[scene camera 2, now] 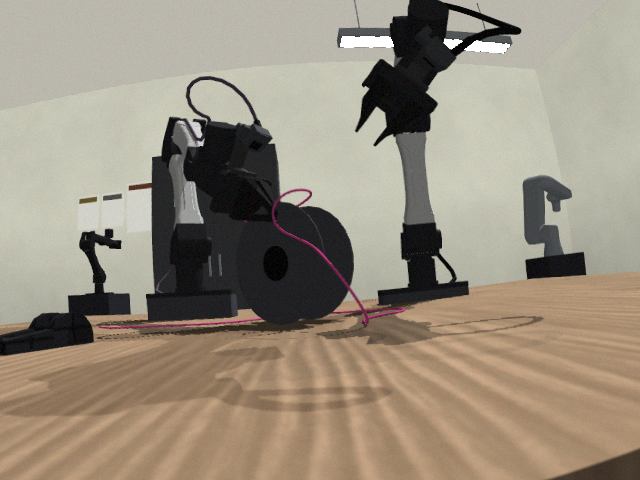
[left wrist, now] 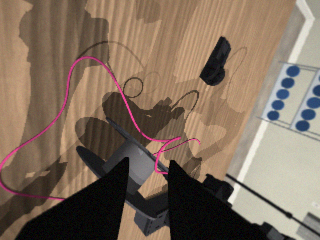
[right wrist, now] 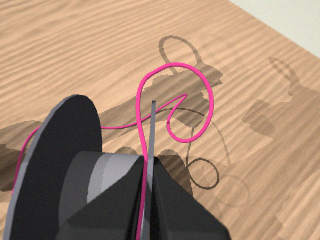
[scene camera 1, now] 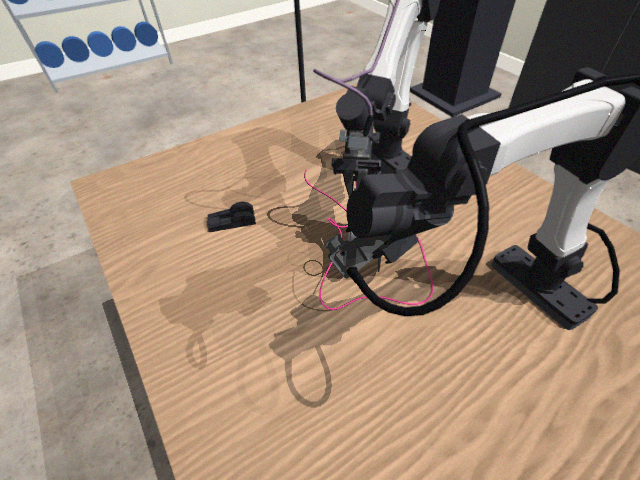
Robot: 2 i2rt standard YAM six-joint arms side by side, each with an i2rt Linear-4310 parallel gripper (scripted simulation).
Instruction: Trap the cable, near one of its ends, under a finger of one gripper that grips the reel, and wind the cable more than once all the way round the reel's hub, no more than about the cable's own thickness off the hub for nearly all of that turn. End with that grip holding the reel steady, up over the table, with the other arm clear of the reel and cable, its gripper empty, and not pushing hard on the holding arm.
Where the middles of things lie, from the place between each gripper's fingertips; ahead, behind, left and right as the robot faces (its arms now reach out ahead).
The dark grey reel point(scene camera 2: 283, 280) lies 7 cm below my right hand point(scene camera 2: 278, 217), 3 cm behind it and 2 cm to the left of it. Round my right hand: small black device point(scene camera 1: 240, 214) (27 cm to the right, 19 cm ahead, 14 cm below).
Right now my left hand point(scene camera 2: 366, 137) is 120 mm past the dark grey reel, 120 mm to the left of it and 150 mm above it. From my left hand the other things lie so: small black device: 100 mm ahead, 410 mm to the right, 230 mm below.
